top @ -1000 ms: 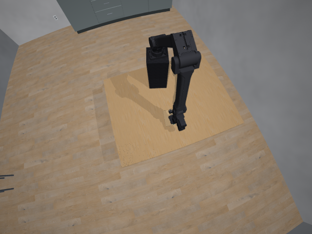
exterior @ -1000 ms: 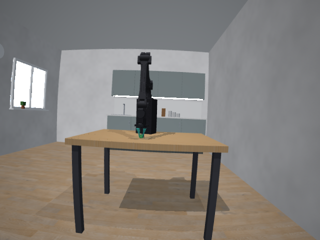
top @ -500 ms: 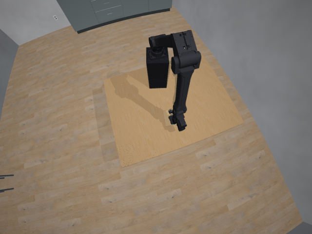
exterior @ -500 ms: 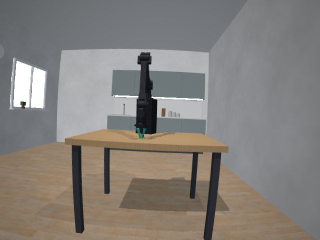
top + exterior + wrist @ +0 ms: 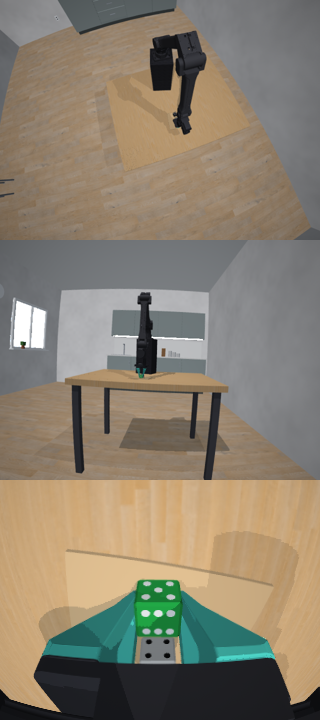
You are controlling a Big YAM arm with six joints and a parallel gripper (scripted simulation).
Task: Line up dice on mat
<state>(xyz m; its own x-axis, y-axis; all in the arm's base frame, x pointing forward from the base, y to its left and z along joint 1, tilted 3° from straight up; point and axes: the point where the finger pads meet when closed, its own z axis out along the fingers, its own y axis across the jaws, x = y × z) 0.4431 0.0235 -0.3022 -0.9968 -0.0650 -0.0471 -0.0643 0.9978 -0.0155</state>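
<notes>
The green die lies right at my hand. From my hand the other things lie so: mat (50 mm behind, 10 mm below); then white die (50 mm behind); then black die (100 mm behind, 10 mm to the right).
</notes>
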